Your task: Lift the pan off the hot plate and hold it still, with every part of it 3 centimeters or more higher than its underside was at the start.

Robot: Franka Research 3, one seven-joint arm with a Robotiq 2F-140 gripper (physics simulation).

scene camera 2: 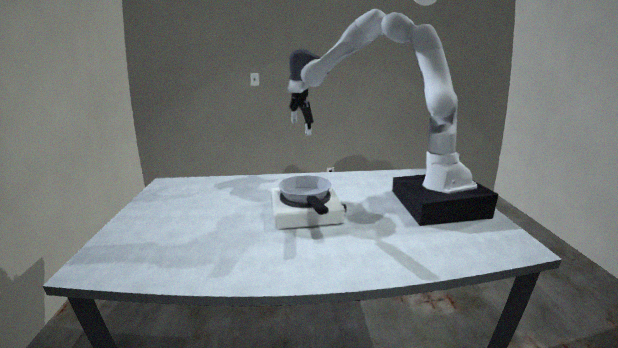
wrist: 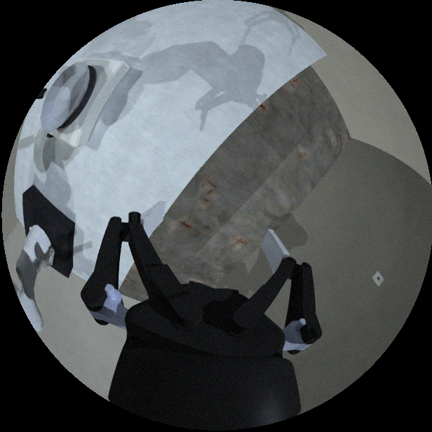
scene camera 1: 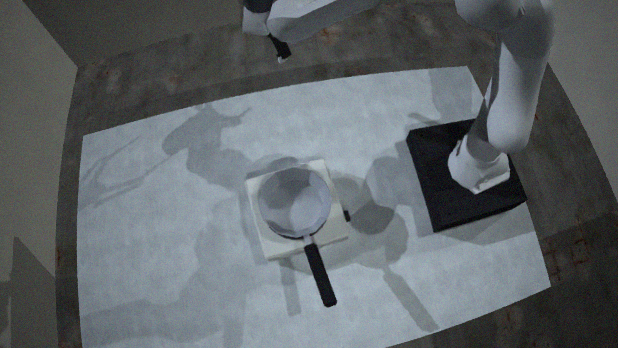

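Note:
The grey pan [scene camera 1: 295, 202] [scene camera 2: 305, 187] [wrist: 65, 97] rests upright on the white hot plate [scene camera 1: 332, 229] [scene camera 2: 300, 220] [wrist: 102, 87]. Its black handle [scene camera 1: 320, 272] [scene camera 2: 318, 205] [wrist: 42, 93] sticks out over the hot plate's edge, toward the table's front in scene camera 2. My gripper [scene camera 2: 301, 125] [wrist: 215, 224] is open and empty. It hangs high above the far side of the table, well away from the pan, with its fingers pointing down in scene camera 2. In scene camera 1 one finger shows at the top and the other is hidden.
A small black knob [scene camera 1: 347, 216] [scene camera 2: 344, 208] is on the hot plate's side facing the arm base. The arm stands on a black block [scene camera 1: 430, 190] [scene camera 2: 455, 212] [wrist: 60, 235] at the right of the pale table [scene camera 1: 150, 250] [scene camera 2: 175, 270] [wrist: 165, 150]. A wall is behind the table.

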